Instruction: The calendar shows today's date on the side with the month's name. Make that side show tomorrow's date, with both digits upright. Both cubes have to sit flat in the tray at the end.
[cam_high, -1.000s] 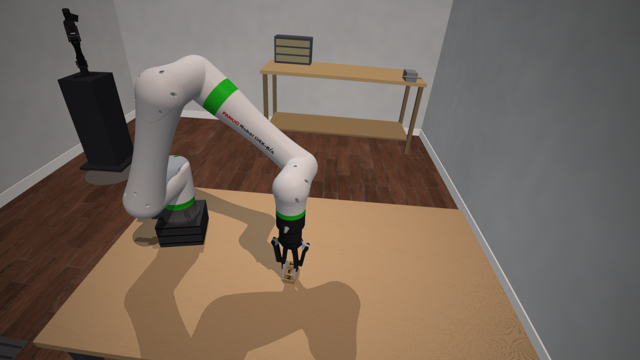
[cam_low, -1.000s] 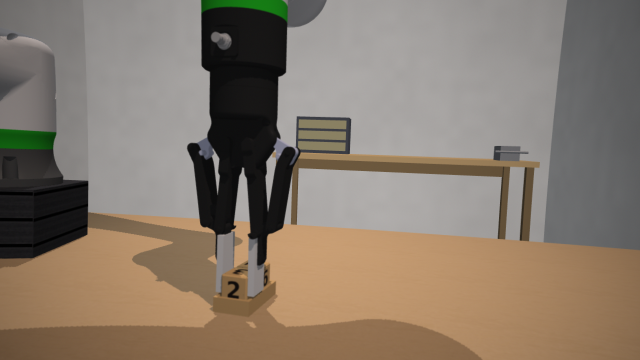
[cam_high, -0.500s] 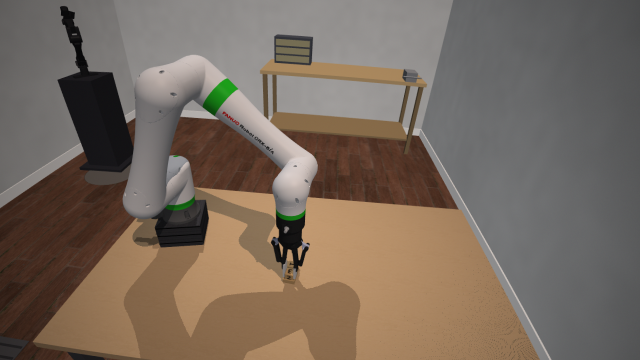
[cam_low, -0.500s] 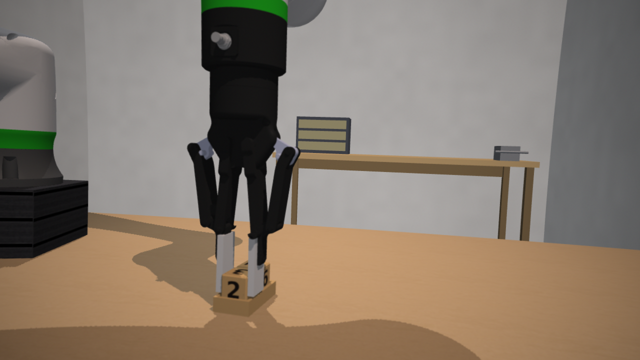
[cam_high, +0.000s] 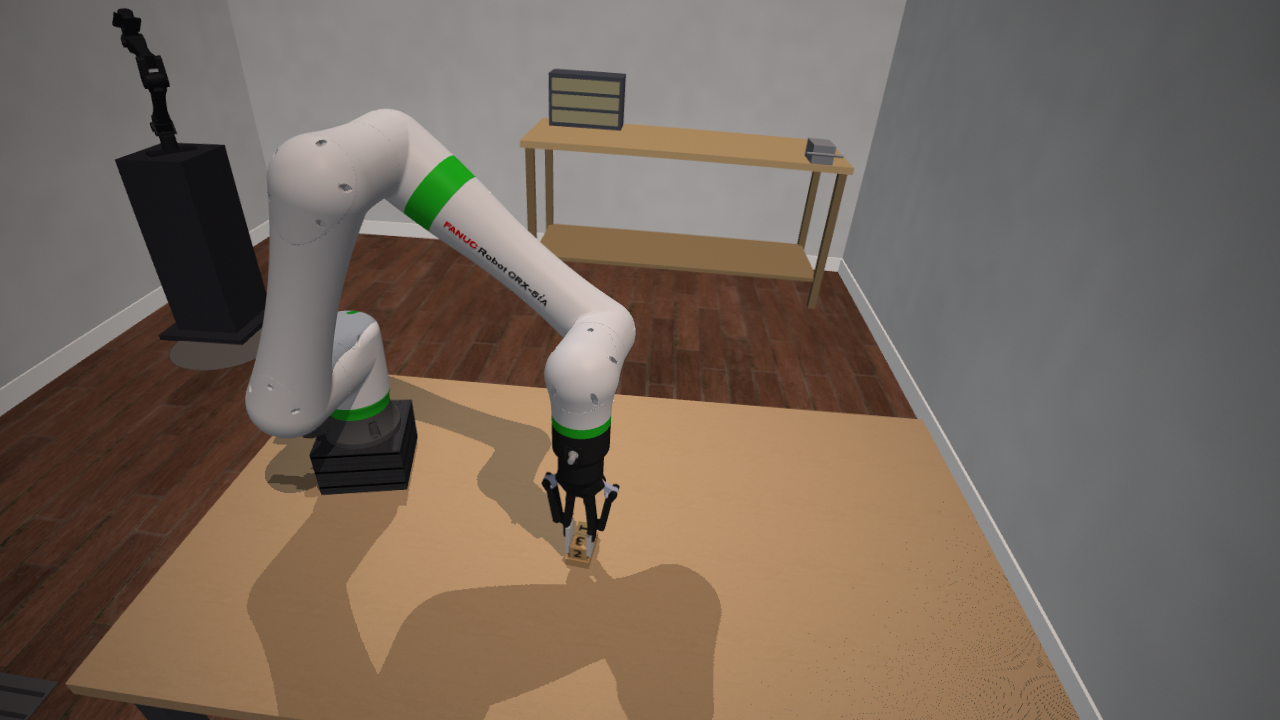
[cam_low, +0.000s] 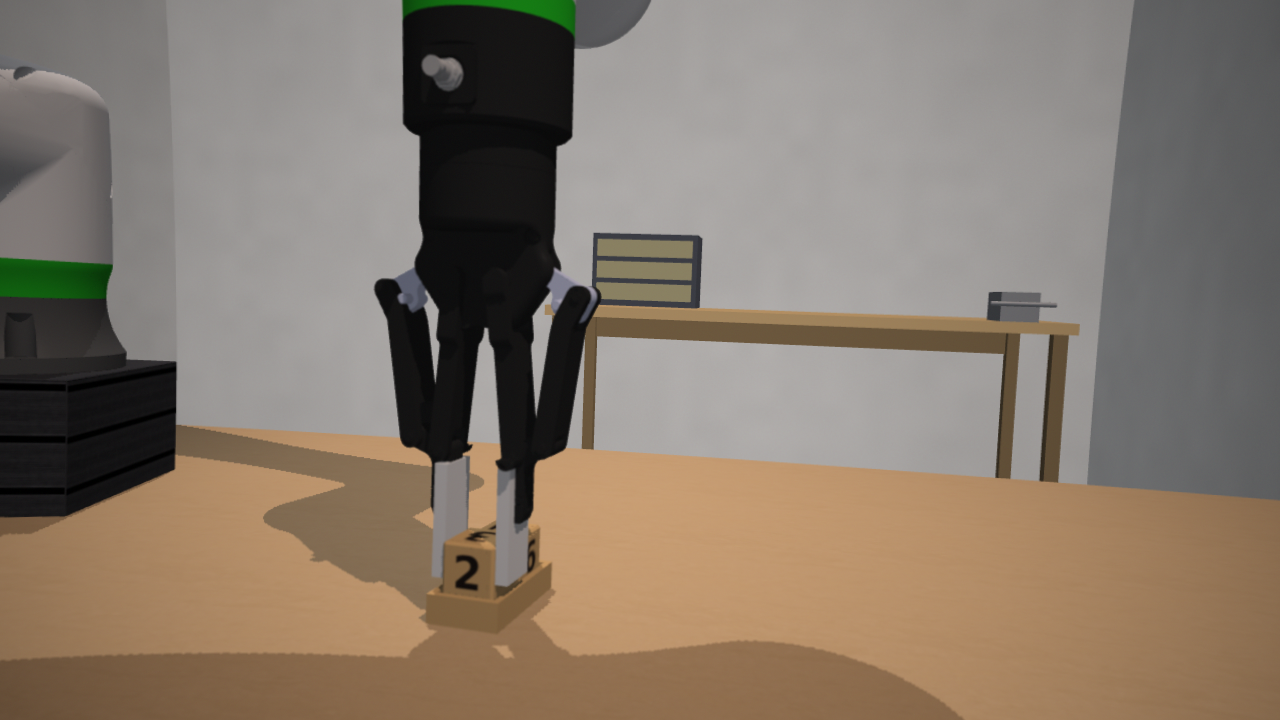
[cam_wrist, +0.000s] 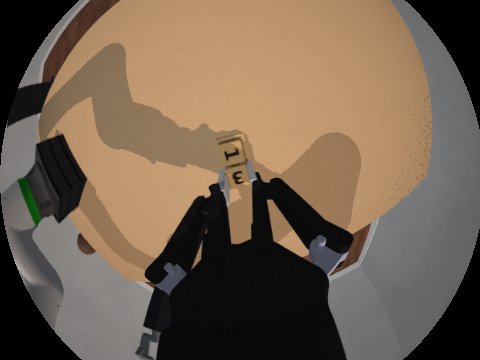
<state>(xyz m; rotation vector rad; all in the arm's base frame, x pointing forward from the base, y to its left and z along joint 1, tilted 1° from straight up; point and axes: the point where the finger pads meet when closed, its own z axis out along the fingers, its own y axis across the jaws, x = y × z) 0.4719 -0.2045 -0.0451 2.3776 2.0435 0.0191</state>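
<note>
Now: hand 5 cm above the wooden tray and 2 cm to the right of it.
</note>
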